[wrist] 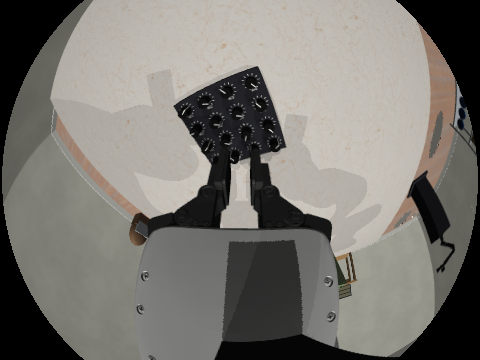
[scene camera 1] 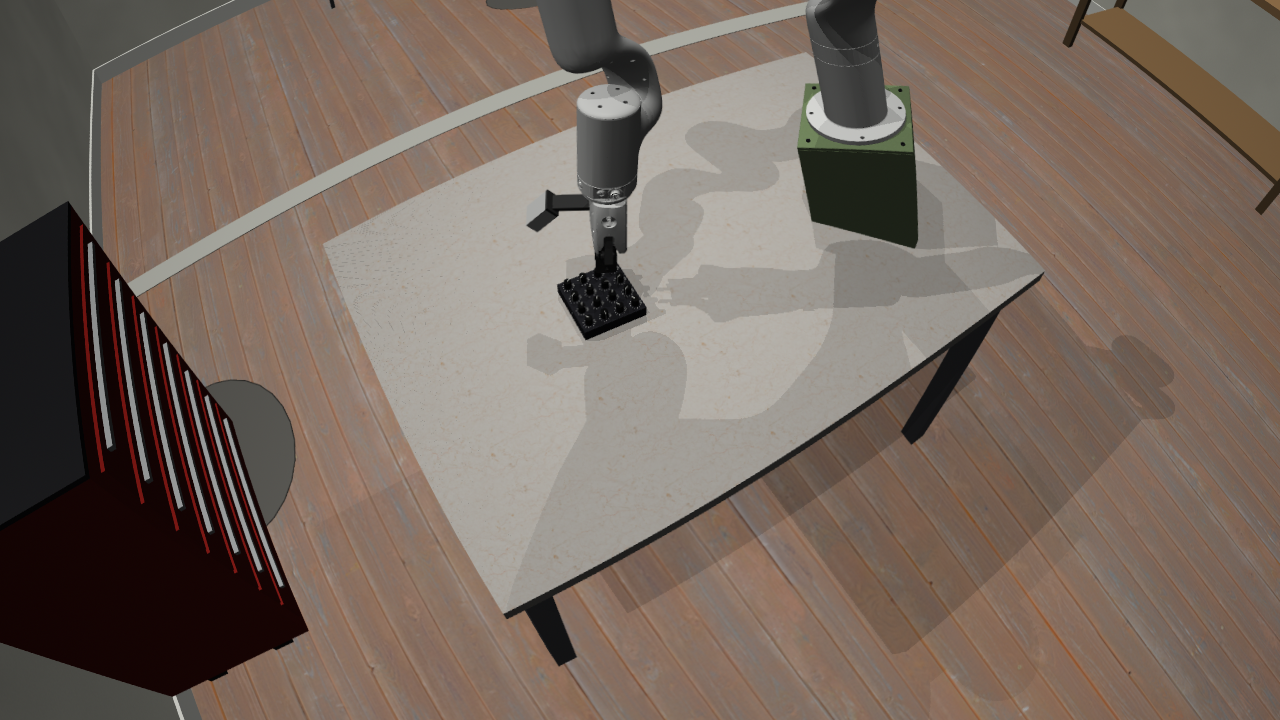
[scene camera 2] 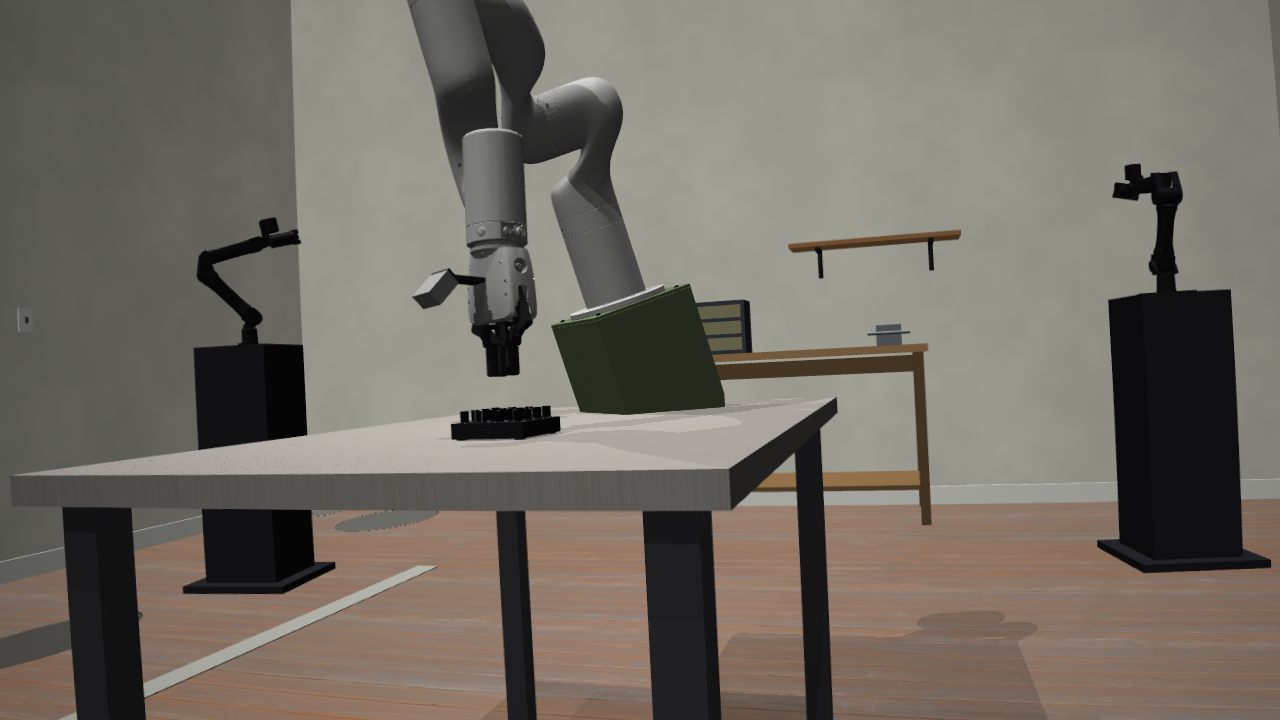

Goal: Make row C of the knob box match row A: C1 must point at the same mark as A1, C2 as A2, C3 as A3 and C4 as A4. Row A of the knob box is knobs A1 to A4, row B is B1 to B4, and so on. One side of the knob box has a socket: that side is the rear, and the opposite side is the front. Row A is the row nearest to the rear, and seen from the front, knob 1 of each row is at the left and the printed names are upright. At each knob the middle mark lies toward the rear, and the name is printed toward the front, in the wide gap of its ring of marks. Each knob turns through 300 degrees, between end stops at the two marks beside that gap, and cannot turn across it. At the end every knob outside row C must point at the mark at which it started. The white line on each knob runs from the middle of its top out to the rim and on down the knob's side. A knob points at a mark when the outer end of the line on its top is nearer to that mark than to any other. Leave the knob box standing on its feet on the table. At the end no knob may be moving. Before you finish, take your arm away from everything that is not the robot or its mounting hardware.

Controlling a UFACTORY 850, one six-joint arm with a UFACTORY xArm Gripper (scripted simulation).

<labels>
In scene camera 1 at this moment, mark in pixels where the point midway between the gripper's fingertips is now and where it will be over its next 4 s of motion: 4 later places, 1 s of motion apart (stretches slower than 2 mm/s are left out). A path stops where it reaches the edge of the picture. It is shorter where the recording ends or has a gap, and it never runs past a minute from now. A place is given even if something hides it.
My gripper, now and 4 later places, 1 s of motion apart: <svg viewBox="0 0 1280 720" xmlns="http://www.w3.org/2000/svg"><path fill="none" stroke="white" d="M605 265L604 263L604 273L604 280L604 282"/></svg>
</labels>
